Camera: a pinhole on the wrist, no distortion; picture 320 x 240 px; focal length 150.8 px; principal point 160.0 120.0 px. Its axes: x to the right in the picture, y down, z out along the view. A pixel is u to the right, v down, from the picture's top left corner.
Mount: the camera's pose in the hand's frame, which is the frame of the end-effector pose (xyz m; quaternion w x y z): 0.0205 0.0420 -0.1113 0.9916 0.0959 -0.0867 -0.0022
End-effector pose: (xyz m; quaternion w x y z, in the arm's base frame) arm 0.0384 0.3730 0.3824 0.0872 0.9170 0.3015 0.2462
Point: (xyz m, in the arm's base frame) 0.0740 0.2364 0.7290
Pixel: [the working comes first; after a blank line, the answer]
In the camera's frame: 0.0273 0.1563 -0.2100

behind the camera
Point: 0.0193 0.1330 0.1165
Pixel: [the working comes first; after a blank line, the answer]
In the camera's frame: -0.2226 0.1250 0.3604

67 172
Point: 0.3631 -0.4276 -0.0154
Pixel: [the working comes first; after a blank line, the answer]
In the camera's frame: -0.3293 0.7568 0.5586

outside the picture
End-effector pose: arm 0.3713 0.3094 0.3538 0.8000 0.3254 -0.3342 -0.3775
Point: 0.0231 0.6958 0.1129
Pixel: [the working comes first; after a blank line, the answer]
In the camera's frame: -0.5419 -0.1308 0.2702

outside the picture
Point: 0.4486 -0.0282 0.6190
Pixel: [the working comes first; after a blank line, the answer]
In the camera's frame: 0.4154 0.0735 0.2132

outside the picture
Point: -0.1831 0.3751 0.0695
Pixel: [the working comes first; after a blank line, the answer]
In the camera's frame: -0.3507 -0.3598 0.5115

57 14
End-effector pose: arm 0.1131 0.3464 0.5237 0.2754 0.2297 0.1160 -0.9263
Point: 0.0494 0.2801 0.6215
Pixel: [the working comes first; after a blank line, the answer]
In the camera's frame: 0.0513 0.0145 0.2382

192 129
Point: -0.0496 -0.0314 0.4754
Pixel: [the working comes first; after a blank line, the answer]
In the camera's frame: 0.3325 0.2230 0.1631

outside the picture
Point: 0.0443 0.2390 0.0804
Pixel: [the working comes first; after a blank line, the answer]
In the camera's frame: 0.2549 0.0018 -0.2647

behind the camera
